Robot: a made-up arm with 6 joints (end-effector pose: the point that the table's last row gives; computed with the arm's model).
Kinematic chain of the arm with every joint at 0, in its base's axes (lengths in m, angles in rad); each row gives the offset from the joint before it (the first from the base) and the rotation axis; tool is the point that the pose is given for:
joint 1: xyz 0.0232 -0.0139 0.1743 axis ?
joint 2: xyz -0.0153 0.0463 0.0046 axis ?
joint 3: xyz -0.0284 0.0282 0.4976 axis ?
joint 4: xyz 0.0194 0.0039 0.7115 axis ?
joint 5: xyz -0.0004 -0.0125 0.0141 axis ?
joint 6: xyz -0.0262 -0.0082 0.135 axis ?
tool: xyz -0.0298 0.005 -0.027
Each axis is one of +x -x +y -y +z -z.
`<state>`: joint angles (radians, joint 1 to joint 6).
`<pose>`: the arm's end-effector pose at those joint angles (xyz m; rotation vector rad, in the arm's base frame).
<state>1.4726 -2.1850 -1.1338 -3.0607 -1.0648 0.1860</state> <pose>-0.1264 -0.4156 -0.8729 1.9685 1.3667 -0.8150</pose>
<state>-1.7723 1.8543 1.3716 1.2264 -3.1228 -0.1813</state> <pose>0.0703 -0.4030 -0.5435 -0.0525 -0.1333 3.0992</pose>
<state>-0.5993 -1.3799 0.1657 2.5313 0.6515 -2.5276</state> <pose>-0.9644 0.8090 0.5001 -0.8644 -1.5891 -0.6676</pose>
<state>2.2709 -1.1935 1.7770 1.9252 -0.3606 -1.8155</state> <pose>0.0086 -0.0392 1.0046 -0.5759 0.7717 2.1374</pose>
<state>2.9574 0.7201 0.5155 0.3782 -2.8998 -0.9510</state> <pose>-0.8563 0.0596 0.7462 1.5253 1.0596 1.2705</pose>
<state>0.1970 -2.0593 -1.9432 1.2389 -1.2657 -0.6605</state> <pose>0.1403 -0.0233 -0.5293 0.7964 1.3463 -0.6254</pose>
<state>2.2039 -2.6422 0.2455 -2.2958 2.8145 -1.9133</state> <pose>0.3743 -0.5613 -0.7368 -0.7853 0.9942 2.2317</pose>
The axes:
joint 1: +z
joint 2: +y
joint 3: +y
joint 4: +z
joint 5: +y
joint 6: +z

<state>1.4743 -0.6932 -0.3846 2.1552 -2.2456 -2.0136</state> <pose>-0.0736 -0.9092 0.9042 1.0913 1.6037 2.0629</pose>
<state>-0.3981 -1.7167 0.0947 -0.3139 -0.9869 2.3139</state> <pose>-1.1273 0.5396 -0.0472 -2.4796 -0.6755 0.3427</pose>
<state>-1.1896 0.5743 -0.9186 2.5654 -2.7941 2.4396</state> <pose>0.1465 -0.0575 1.2207 1.3870 2.2675 -0.7417</pose>
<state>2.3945 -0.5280 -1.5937 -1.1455 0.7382 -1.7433</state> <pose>0.7483 -0.7218 0.2109 0.4899 1.6610 0.3081</pose>
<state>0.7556 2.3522 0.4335 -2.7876 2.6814 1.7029</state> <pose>0.4218 0.5006 -0.7292 -0.0288 0.1789 -1.0064</pose>
